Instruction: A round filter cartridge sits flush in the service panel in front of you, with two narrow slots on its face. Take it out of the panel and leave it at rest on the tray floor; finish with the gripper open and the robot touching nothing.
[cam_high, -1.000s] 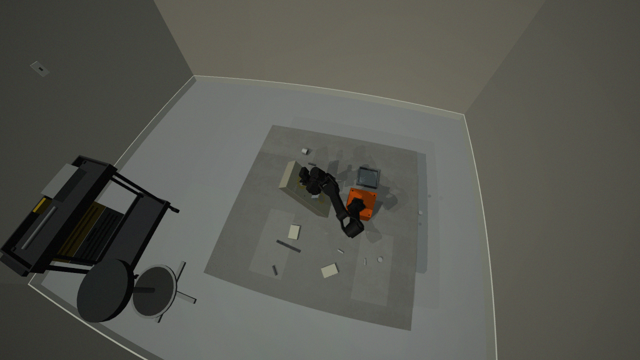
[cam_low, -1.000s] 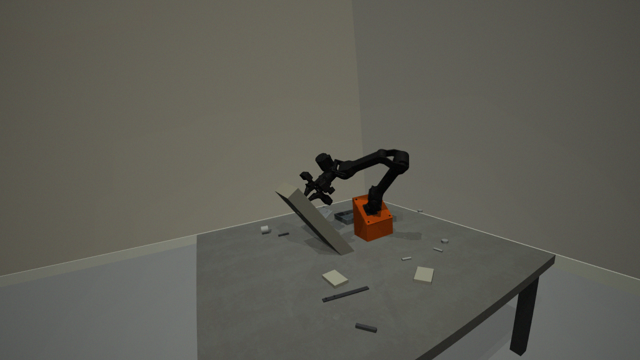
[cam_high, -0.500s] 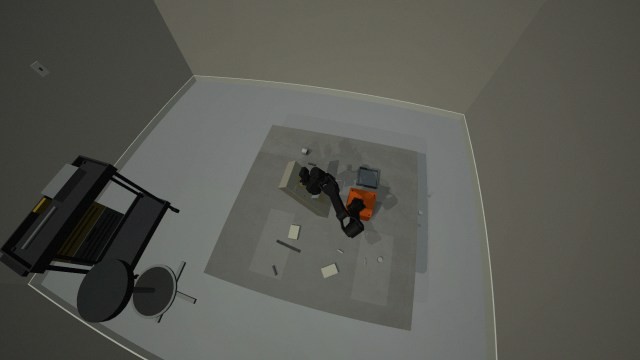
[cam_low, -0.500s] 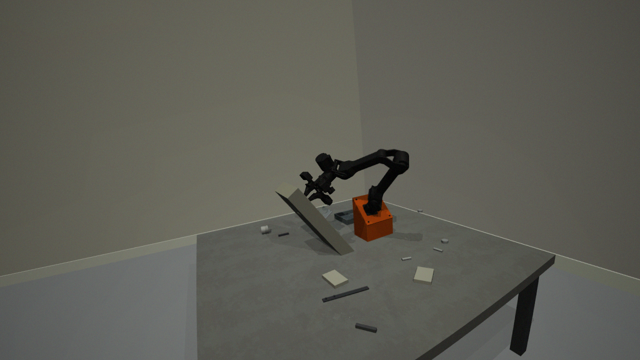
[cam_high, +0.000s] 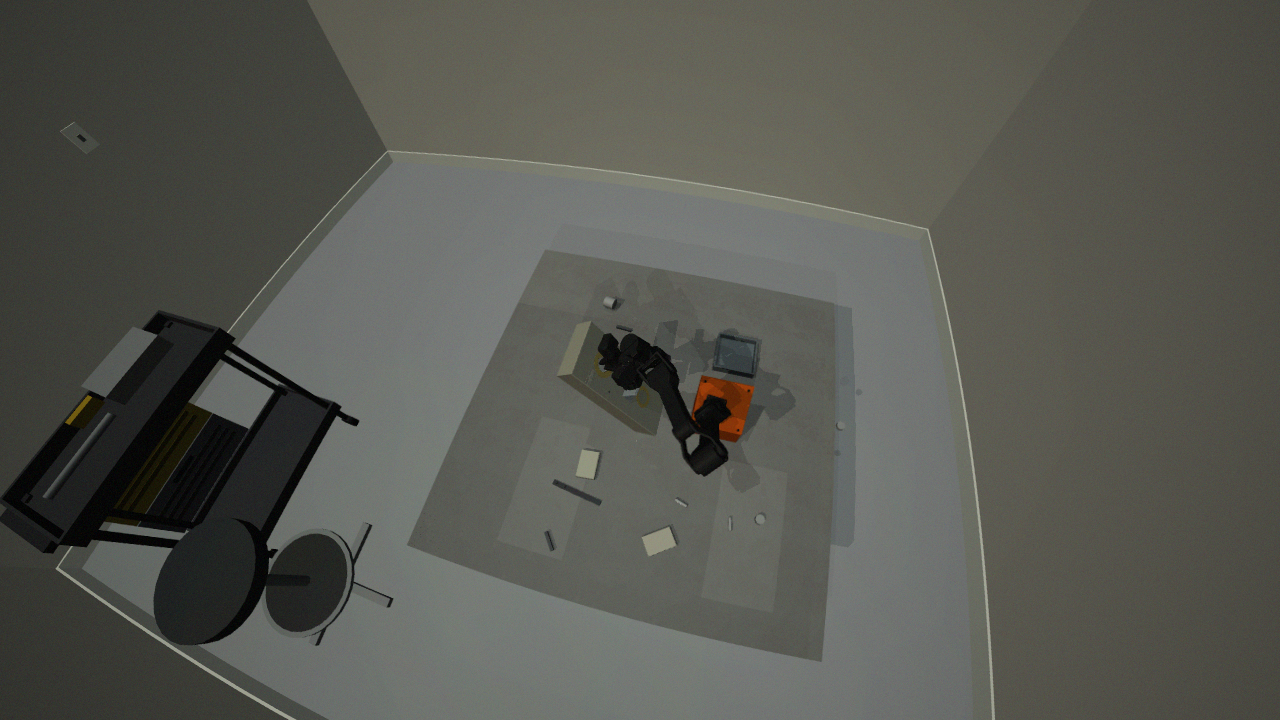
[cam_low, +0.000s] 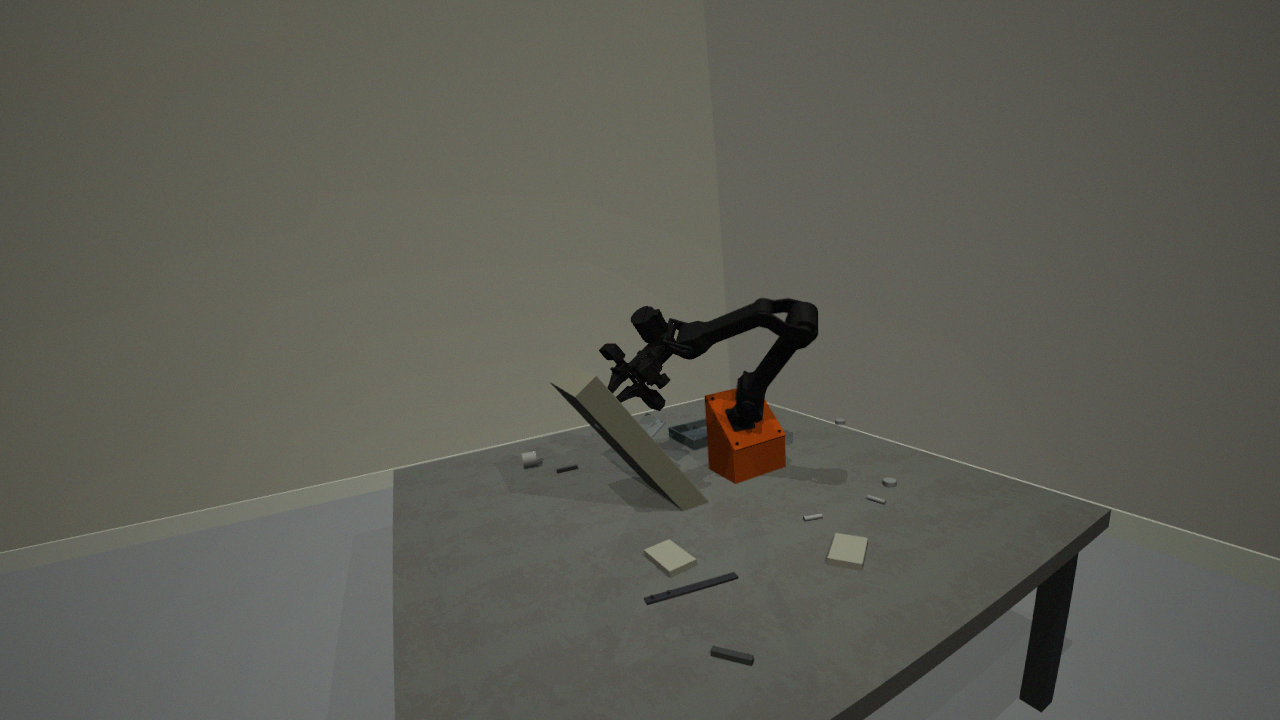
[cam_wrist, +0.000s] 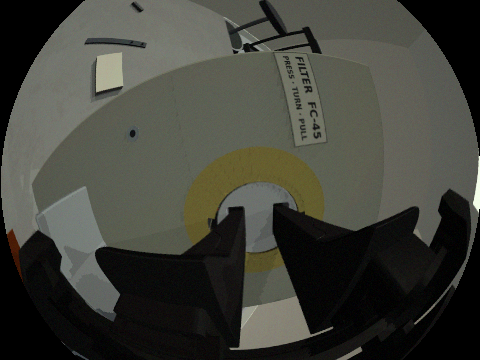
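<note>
Right now my gripper tip is 10 mm short of the round filter cartridge and 10 mm above it. Also, from my gripper tip: grey tray: 400 mm behind, 310 mm to the right, 250 mm below; then beige service panel: 80 mm below, 40 mm behind.
</note>
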